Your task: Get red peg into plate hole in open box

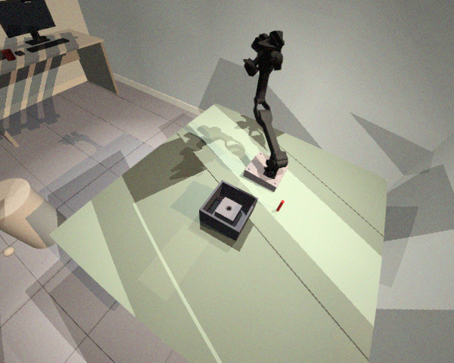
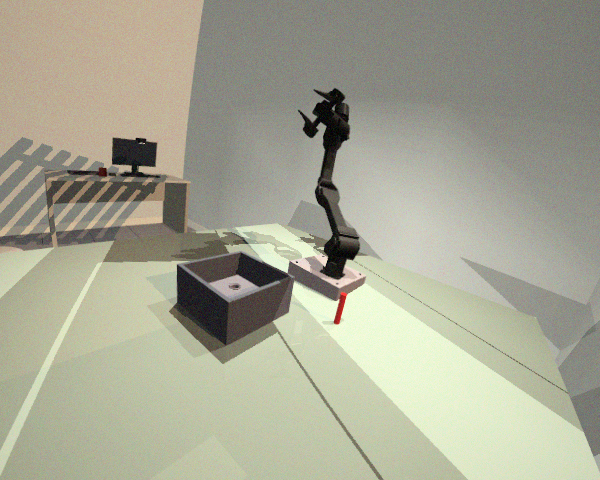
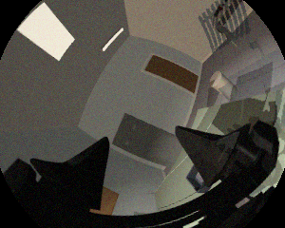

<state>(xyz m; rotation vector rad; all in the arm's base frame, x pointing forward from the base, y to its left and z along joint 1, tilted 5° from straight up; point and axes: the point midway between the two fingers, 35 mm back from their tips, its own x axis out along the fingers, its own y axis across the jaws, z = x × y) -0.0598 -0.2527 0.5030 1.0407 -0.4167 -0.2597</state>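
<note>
Now: the red peg 530 mm below my gripper tip, 330 mm to the left of it and 230 mm ahead of it. Round my gripper tip: grey plate: 520 mm below, 360 mm ahead, 120 mm to the left; then dark box: 540 mm below, 360 mm ahead, 120 mm to the left.
</note>
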